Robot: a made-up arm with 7 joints.
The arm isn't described. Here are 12 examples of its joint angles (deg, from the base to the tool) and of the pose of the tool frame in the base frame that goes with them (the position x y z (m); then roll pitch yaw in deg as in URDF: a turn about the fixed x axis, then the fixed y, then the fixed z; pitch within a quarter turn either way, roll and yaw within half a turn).
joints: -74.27 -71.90 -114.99 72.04 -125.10 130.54 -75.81
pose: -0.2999 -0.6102 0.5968 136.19 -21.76 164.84
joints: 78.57 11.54 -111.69 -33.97 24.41 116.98 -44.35
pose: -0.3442 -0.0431 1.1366 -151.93 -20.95 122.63
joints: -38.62 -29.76 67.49 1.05 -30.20 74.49 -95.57
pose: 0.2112 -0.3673 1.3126 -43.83 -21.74 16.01
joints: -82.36 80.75 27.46 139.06 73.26 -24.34 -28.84
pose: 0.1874 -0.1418 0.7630 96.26 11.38 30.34
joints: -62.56 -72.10 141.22 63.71 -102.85 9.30 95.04
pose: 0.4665 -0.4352 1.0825 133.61 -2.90 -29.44
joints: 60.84 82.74 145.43 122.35 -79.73 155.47 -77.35
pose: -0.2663 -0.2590 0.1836 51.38 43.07 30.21
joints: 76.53 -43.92 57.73 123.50 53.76 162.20 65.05
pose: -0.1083 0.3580 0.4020 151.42 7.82 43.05
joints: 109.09 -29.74 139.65 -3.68 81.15 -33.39 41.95
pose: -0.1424 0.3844 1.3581 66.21 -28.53 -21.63
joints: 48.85 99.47 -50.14 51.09 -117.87 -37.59 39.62
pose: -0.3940 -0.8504 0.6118 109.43 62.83 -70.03
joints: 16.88 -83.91 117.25 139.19 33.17 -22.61 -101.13
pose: -0.1857 0.2716 0.5938 17.91 -15.24 -46.93
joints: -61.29 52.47 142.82 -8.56 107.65 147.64 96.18
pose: -0.2695 0.5928 0.9521 -89.65 1.89 43.90
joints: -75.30 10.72 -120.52 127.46 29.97 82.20 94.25
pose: -0.4207 0.2397 0.5683 152.26 39.15 124.40
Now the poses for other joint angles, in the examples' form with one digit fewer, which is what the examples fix.
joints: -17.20 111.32 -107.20 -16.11 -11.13 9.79 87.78
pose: -0.769 0.444 0.150 -157.4 61.7 -172.4
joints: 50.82 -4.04 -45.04 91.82 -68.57 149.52 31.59
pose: 0.435 0.161 1.012 -4.0 -11.4 104.1
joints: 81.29 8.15 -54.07 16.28 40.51 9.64 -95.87
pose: 0.198 -0.065 1.464 -29.3 18.6 100.3
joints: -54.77 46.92 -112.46 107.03 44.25 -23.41 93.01
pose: -0.550 -0.072 0.437 -103.5 24.9 -48.9
